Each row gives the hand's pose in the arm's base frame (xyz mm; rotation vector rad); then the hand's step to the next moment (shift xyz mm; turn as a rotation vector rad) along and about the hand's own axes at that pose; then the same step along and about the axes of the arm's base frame.
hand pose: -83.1 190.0 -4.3 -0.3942 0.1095 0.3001
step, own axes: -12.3 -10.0 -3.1 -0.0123 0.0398 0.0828
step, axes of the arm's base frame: -8.7 -13.3 2.8 -0.0201 0.0643 0.0636
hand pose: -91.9 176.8 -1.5 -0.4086 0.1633 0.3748
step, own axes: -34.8 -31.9 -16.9 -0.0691 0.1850 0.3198
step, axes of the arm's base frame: -21.0 -45.4 4.0 -0.1095 0.2681 0.2396
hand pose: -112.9 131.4 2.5 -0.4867 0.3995 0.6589
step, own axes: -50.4 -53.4 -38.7 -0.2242 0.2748 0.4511
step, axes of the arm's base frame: -8.7 -82.0 9.4 -0.2552 0.3268 0.3966
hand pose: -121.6 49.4 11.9 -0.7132 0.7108 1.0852
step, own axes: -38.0 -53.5 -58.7 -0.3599 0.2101 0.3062
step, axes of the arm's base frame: 29.7 -82.8 4.9 -0.2580 0.1210 0.4315
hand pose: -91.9 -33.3 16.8 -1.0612 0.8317 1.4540
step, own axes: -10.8 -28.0 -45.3 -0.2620 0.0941 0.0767
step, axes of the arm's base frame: 35.1 -41.3 -4.2 -0.1056 -0.0375 0.2661
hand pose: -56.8 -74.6 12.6 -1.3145 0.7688 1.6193
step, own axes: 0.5 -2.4 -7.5 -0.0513 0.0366 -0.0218
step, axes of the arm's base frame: 5.3 -5.4 -2.2 -0.0218 -0.0471 0.0419
